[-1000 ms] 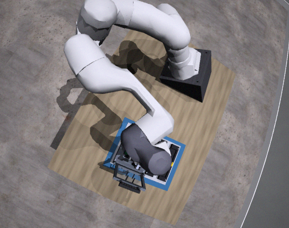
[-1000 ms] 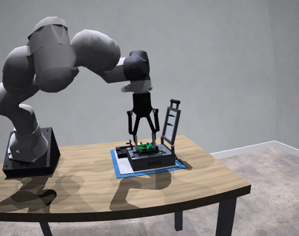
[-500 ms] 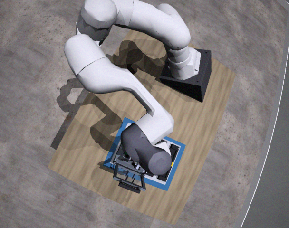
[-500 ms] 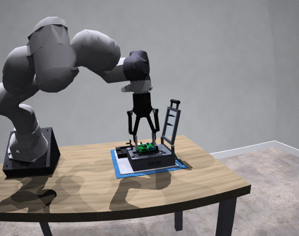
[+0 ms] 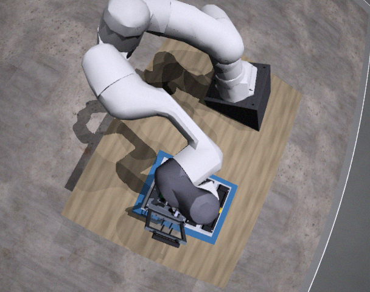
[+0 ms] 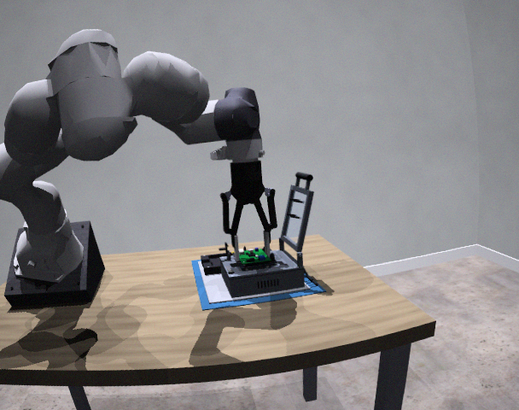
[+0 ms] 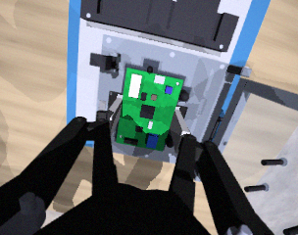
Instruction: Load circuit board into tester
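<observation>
Right now my hand is 20 mm above the green circuit board. From my hand the other things lie so: tester lid 120 mm ahead, 80 mm above; tester 30 mm ahead, 40 mm to the left, 10 mm above.
</observation>
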